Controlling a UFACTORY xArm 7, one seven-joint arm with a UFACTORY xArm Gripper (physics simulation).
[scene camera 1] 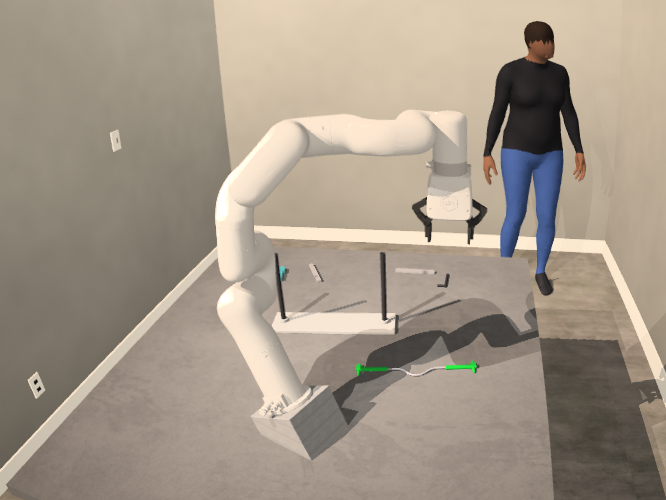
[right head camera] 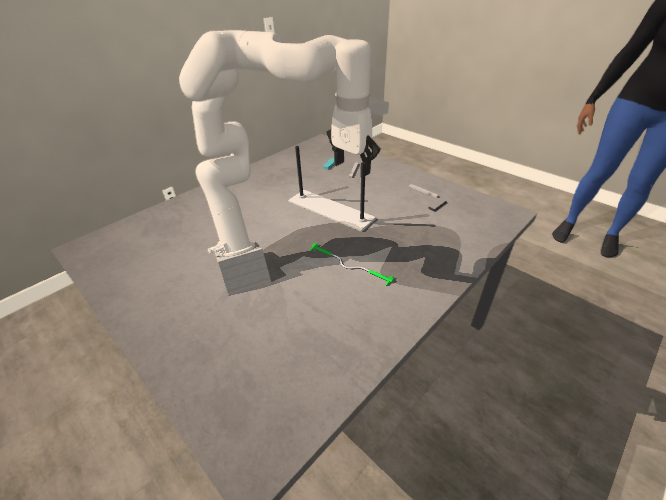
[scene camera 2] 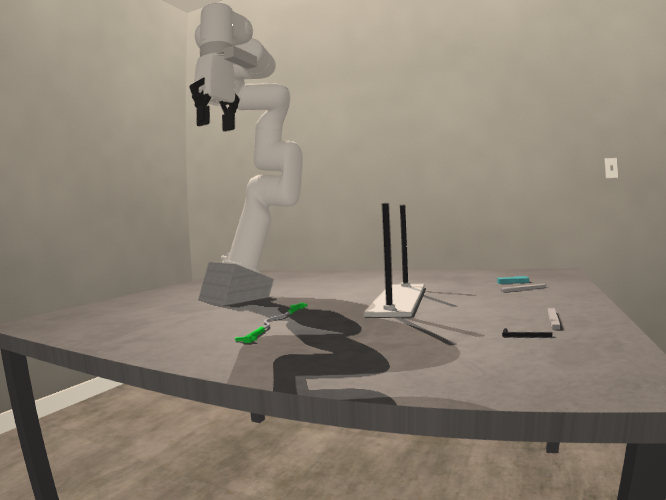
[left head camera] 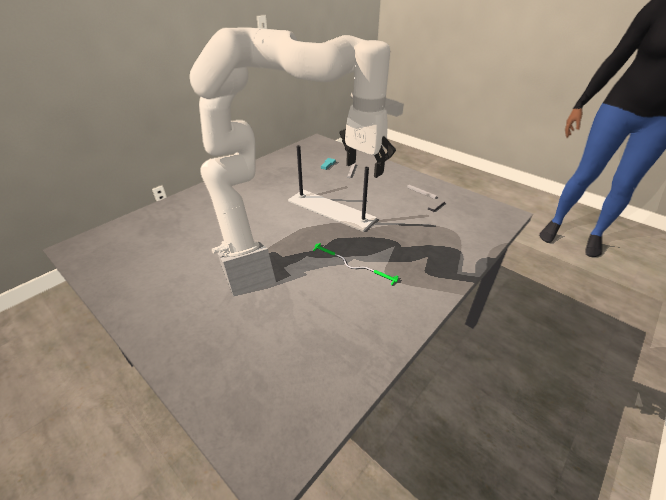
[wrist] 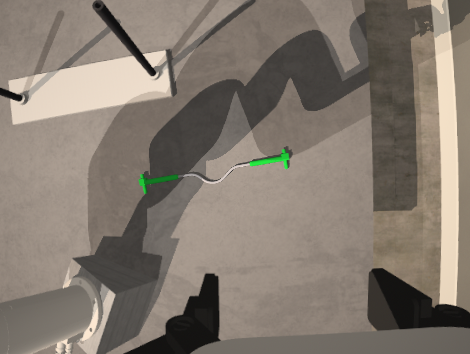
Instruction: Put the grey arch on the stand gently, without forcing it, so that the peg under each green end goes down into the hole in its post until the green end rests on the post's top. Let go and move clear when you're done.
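Frame: origin at the arm's base, x ahead, y left, z up, level; millimetres.
Where they show: gripper, fingertip midpoint: (scene camera 1: 449, 241) (right head camera: 351, 169) (scene camera 2: 216, 127) (left head camera: 364, 169) (wrist: 294, 297); arm's base, link origin: (scene camera 1: 288, 401) (right head camera: 237, 250) (scene camera 2: 240, 270) (left head camera: 241, 250) (wrist: 81, 307).
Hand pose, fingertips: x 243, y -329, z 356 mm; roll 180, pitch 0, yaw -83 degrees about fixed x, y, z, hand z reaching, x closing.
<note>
Things, the pixels of their centre, and the offset from my fingertips. Level surfaces: height alone.
- grey arch, body centre: (scene camera 2: 274, 320) (wrist: 214, 172) (scene camera 1: 416, 369) (right head camera: 349, 263) (left head camera: 353, 263) dx +66, dy +89, dz -433 mm
- white base, surface height: dz -427 mm
- teal block, body centre: (scene camera 2: 512, 280) (left head camera: 327, 163) dx +496, dy +747, dz -431 mm
- grey bar, body centre: (scene camera 2: 523, 287) (scene camera 1: 314, 272) dx +547, dy +616, dz -434 mm
- pale bar, body centre: (scene camera 2: 553, 318) (scene camera 1: 415, 271) (right head camera: 423, 190) (left head camera: 421, 191) dx +655, dy +248, dz -434 mm
- black L-shaped piece, body centre: (scene camera 2: 527, 332) (scene camera 1: 443, 280) (left head camera: 436, 205) dx +611, dy +129, dz -435 mm
The grey arch (left head camera: 353, 266) (scene camera 1: 414, 374) (wrist: 212, 182) lies flat on the table, a thin wavy grey middle between two green rods with cross-shaped ends. The pegs are too small to tell apart. The stand is a white base (left head camera: 333, 208) (scene camera 1: 333, 322) (scene camera 2: 403, 304) (wrist: 95, 90) with two upright black posts; nothing rests on the posts. In the wrist view the nearer post's top shows a hole. My gripper (left head camera: 365, 166) (scene camera 1: 449, 240) (scene camera 2: 215, 126) (wrist: 294, 297) is open and empty, fingers down, high above the table. In the wrist view the arch lies ahead of the fingertips.
A teal block (left head camera: 328, 163) (scene camera 2: 513, 279), a grey bar (scene camera 1: 315, 272), another pale bar (left head camera: 422, 191) (scene camera 1: 415, 271) and a black L-shaped piece (left head camera: 436, 206) (scene camera 1: 445, 282) lie beyond the stand. My arm's base block (scene camera 1: 306, 425) is near the arch. A person (scene camera 1: 534, 107) stands beyond the table.
</note>
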